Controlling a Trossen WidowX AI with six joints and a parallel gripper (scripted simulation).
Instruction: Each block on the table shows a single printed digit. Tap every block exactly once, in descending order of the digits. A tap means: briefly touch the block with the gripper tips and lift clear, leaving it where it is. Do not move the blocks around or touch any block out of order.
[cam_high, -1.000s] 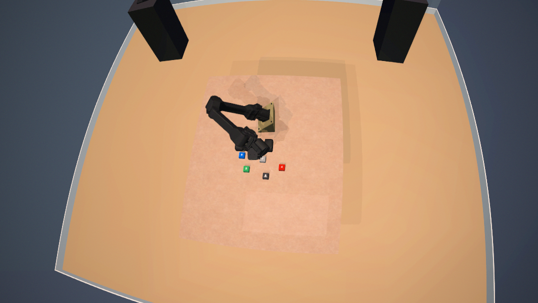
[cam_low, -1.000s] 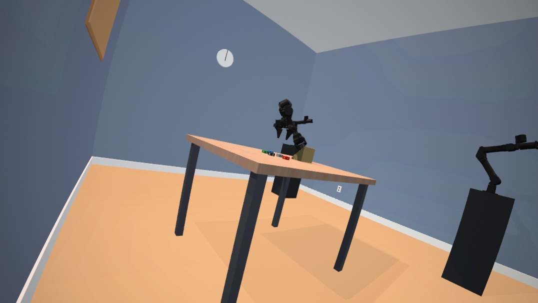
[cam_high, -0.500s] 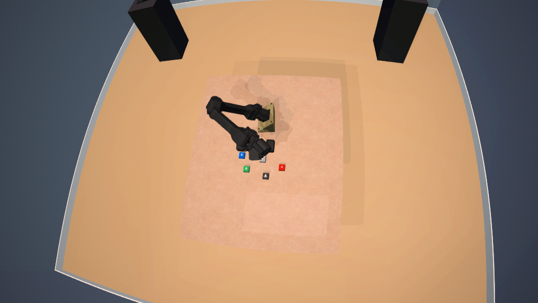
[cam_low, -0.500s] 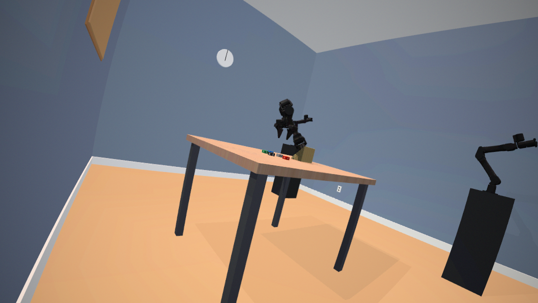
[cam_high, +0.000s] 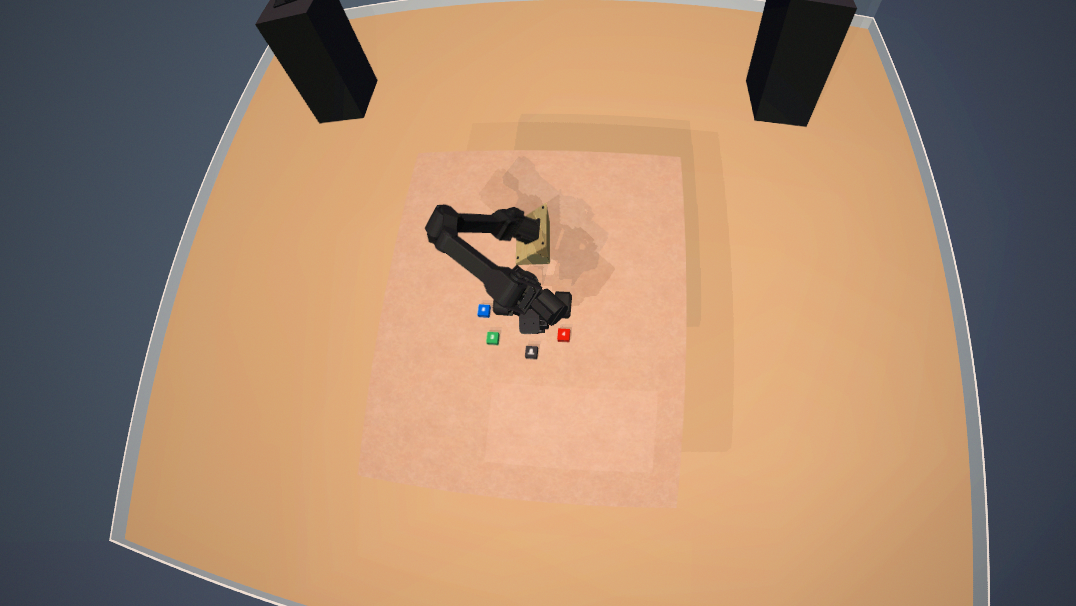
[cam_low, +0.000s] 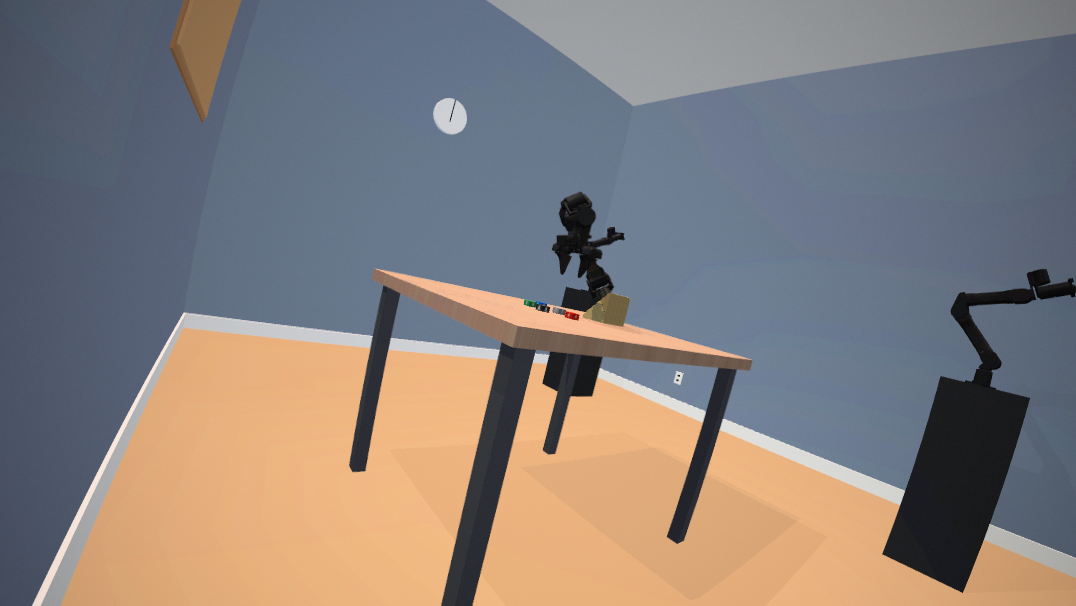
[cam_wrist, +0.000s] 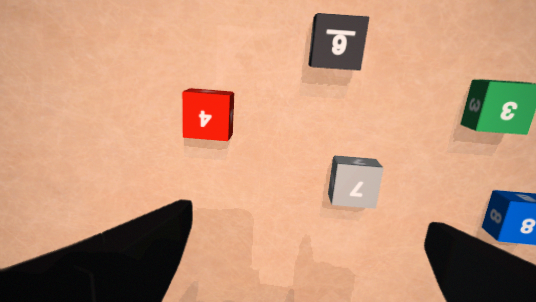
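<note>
Now: the blue block 170 mm to the right of my gripper tip, 120 mm below it and 50 mm behind it. Also, from my gripper tip: grey block (120 mm below, 50 mm to the right, 30 mm behind); then black block (120 mm below, 60 mm ahead, 20 mm to the right); then red block (120 mm below, 60 mm to the left, 10 mm ahead).
</note>
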